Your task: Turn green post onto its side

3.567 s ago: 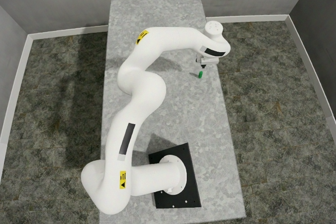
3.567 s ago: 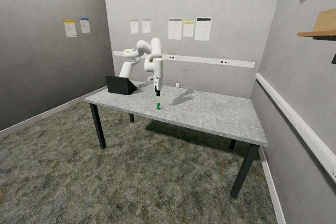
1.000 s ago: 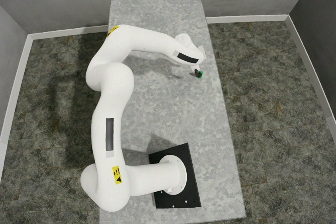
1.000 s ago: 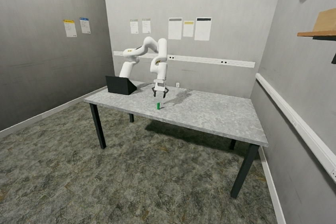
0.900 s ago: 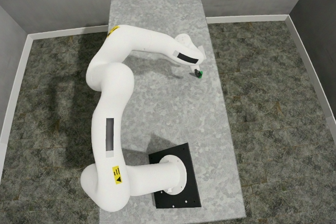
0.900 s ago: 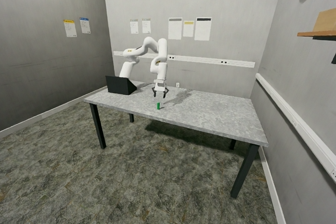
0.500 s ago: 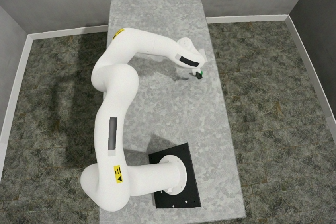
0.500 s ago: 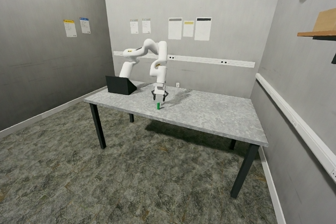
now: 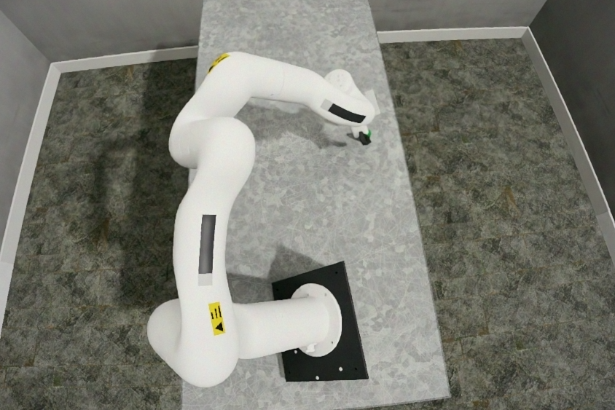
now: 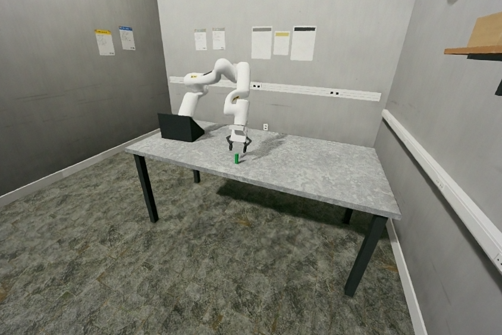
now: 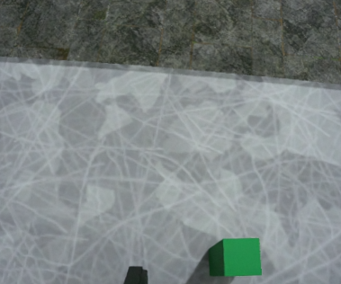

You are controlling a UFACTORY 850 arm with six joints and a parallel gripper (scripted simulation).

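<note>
My hand is 5 cm above the green post and 2 cm to the left of it.
</note>
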